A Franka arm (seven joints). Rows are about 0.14 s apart.
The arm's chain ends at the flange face. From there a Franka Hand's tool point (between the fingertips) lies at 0.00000 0.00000 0.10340 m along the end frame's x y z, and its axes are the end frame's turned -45 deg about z.
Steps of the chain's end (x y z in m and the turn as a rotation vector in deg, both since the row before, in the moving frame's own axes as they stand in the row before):
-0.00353, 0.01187, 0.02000, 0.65, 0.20, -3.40
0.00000, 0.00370, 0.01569, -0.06, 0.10, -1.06
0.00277, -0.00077, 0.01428, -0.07, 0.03, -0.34
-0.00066, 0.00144, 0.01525, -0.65, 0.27, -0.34
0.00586, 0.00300, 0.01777, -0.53, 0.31, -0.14
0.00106, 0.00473, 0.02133, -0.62, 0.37, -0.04
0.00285, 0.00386, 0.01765, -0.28, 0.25, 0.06
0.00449, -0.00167, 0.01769, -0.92, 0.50, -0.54
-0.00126, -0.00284, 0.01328, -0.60, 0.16, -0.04
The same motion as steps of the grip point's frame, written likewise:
-0.00982, 0.00529, 0.01999, 0.32, 0.60, -3.40
-0.00256, 0.00282, 0.01569, -0.11, 0.03, -1.06
0.00245, 0.00154, 0.01428, -0.07, -0.03, -0.34
-0.00197, 0.00173, 0.01524, -0.65, -0.27, -0.34
0.00174, 0.00734, 0.01776, -0.59, -0.16, -0.14
-0.00291, 0.00536, 0.02132, -0.70, -0.18, -0.04
-0.00075, 0.00542, 0.01765, -0.37, -0.02, 0.06
0.00383, 0.00381, 0.01767, -1.00, -0.30, -0.54
0.00056, -0.00193, 0.01327, -0.54, -0.31, -0.04

